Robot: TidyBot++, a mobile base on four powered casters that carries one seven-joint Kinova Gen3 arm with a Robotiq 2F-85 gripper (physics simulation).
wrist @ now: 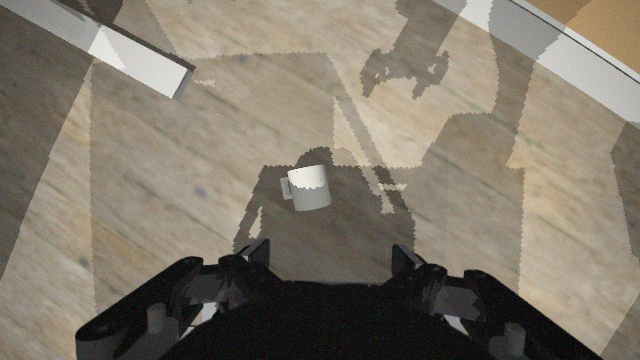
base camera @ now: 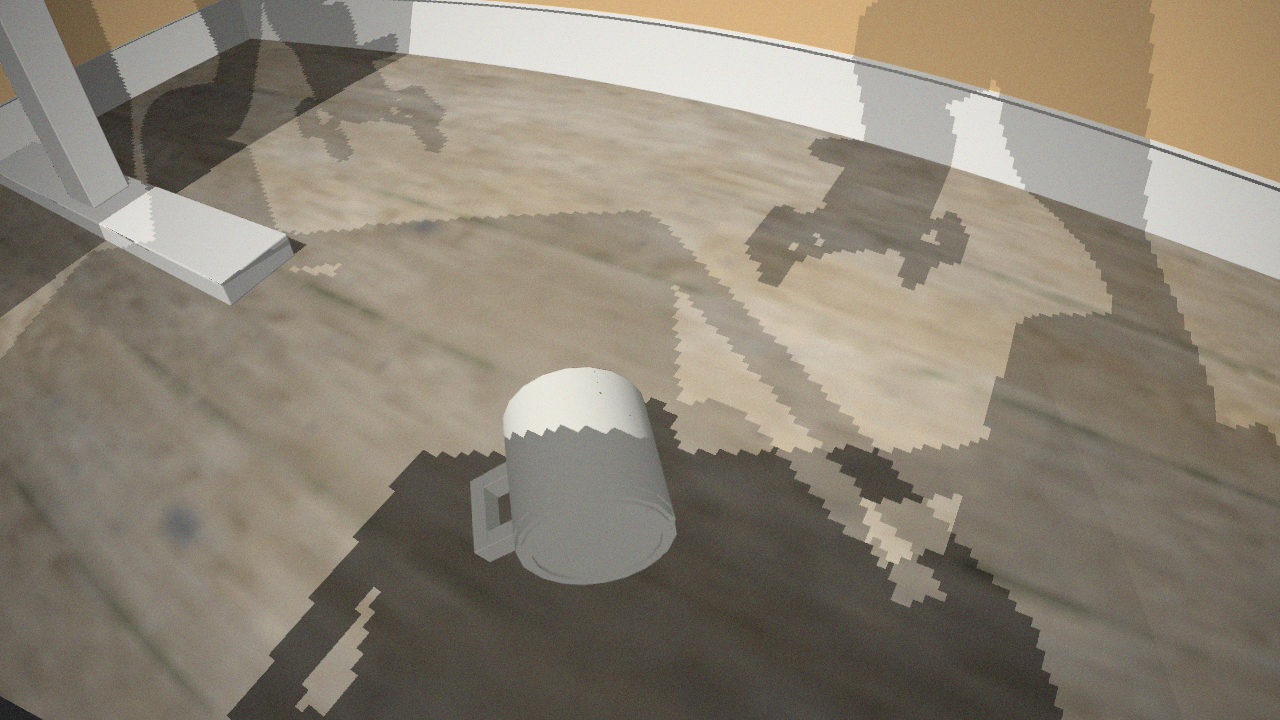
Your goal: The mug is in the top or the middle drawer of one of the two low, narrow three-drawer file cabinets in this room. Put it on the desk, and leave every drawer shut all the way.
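A white mug [base camera: 586, 483] [wrist: 310, 188] lies on its side on the wooden floor, partly in the robot's shadow. Its handle points left in both views, and its round base faces the base camera. My gripper [wrist: 330, 255] is open and empty, with its fingers wide apart at the bottom of the wrist view. It is above the floor, and the mug shows beyond the fingertips, near the middle between them. The file cabinets, their drawers and the desk top do not show in these views.
A white foot bar [base camera: 196, 237] [wrist: 145, 62] with an upright leg [base camera: 67, 107] stands on the floor at the upper left. A white baseboard [base camera: 626, 58] [wrist: 590, 75] and orange wall run along the back and right. Shadows of the arm fall across the floor.
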